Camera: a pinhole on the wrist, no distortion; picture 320 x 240 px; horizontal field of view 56.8 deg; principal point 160.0 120.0 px. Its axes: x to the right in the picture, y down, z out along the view. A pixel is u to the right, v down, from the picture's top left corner.
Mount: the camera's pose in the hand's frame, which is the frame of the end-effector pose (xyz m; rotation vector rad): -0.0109 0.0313 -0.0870 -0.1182 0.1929 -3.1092
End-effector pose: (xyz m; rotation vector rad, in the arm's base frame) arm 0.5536 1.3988 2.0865 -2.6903 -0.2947 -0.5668
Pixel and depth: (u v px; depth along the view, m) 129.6 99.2 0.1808
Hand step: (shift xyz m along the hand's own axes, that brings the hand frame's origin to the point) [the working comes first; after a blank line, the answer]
In the camera's frame: -0.0186 -0.0127 0.1808

0.0213 0.0223 0.0921
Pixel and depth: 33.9 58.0 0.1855
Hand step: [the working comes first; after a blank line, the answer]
In the camera's frame: -0.0790 -0.0389 0.1855

0.0814 0.0494 0.0955
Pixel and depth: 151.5 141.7 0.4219
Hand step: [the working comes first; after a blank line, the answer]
In the camera's frame: -0.0121 0.0309 0.4219

0.0343 -0.0507 0.3257
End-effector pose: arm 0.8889 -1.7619 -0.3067 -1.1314 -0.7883 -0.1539
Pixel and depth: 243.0 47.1 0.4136
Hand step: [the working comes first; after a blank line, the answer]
In the camera's frame: 0.1160 -0.1019 0.4136

-0.0966 0.0784 0.3435
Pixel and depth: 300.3 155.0 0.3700
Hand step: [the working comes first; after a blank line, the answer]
In the camera's frame: 0.1754 0.0438 0.3700

-0.1564 -0.0625 0.2867
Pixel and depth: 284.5 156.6 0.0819
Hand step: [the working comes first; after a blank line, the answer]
In the camera's frame: 0.0345 0.0101 0.0819

-0.0387 0.0102 -0.0047
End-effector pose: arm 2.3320 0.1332 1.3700 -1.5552 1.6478 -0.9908
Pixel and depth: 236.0 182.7 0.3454
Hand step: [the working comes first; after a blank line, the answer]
In the camera's frame: 0.0887 0.0732 0.3454

-0.0713 -0.0862 0.2522
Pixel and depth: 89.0 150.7 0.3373
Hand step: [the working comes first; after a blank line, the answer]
In the camera's frame: -0.0809 0.0350 0.3373

0.0965 -0.0424 0.2364
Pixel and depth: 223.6 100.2 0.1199
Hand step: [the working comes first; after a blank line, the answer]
In the camera's frame: 0.0258 -0.0080 0.1199

-0.0275 0.0238 0.0345
